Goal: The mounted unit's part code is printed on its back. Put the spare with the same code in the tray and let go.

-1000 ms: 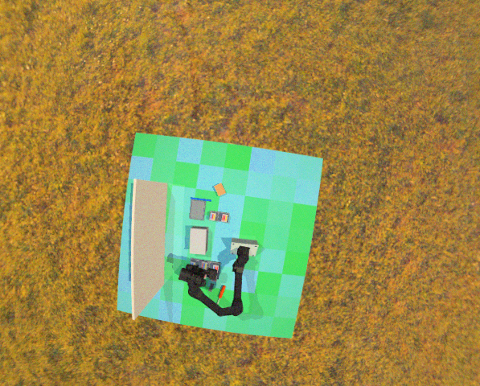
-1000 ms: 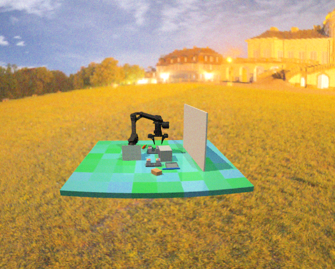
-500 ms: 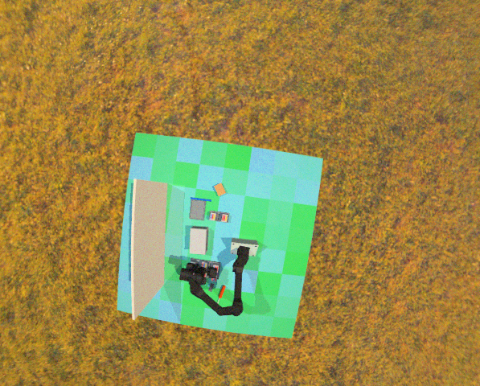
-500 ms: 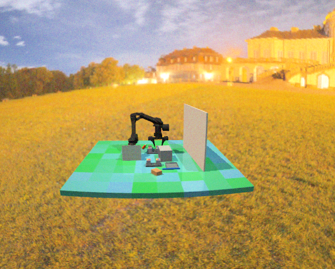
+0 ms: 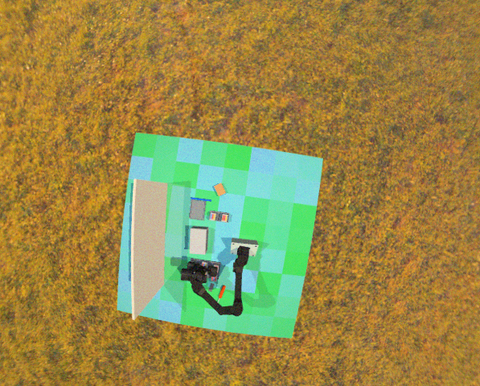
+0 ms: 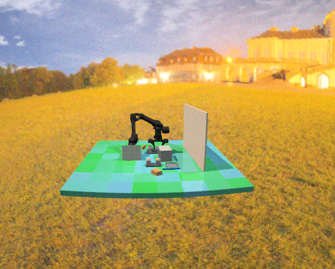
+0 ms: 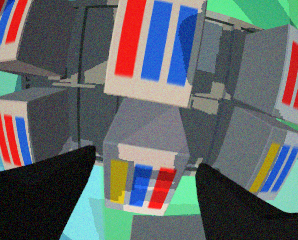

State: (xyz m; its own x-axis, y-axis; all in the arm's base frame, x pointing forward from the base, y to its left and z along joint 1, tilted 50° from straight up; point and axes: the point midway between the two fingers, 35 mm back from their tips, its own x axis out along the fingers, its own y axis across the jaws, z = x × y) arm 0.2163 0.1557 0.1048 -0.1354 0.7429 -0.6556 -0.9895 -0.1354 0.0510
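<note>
My gripper tip is now 10 mm below the spare. Also, from my gripper tip: grey rack: 10 mm behind, 40 mm to the left, 30 mm below; mounted unit: 60 mm ahead, 150 mm to the right, 20 mm above; tray: 130 mm ahead, 340 mm to the right, 30 mm below.
</note>
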